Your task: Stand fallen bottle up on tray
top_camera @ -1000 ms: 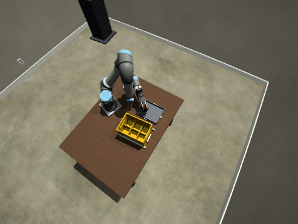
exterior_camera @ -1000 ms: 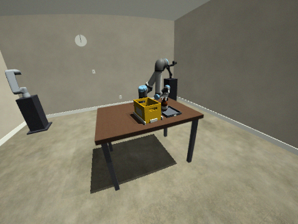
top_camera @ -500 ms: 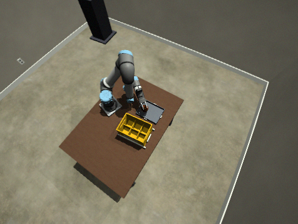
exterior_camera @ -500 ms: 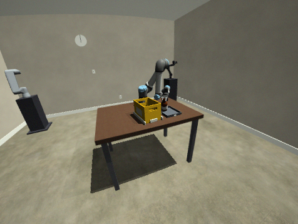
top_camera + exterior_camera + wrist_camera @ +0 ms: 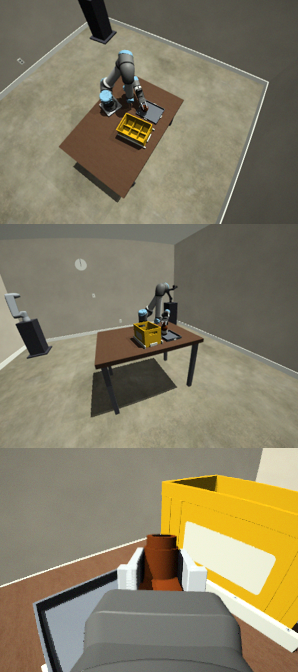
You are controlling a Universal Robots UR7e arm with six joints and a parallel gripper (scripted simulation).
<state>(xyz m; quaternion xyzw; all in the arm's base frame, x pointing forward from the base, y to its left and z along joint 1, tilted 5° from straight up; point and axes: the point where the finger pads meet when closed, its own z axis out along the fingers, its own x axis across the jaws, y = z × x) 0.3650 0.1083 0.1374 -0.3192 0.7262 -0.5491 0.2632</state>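
Right now my hand is 1 cm past the brown bottle, 1 cm to the right of it and 5 cm above it. The rest, counted from my hand: yellow crate: 2 cm ahead, 23 cm to the right, 6 cm below; tray: 4 cm ahead, 4 cm to the left, 13 cm below.
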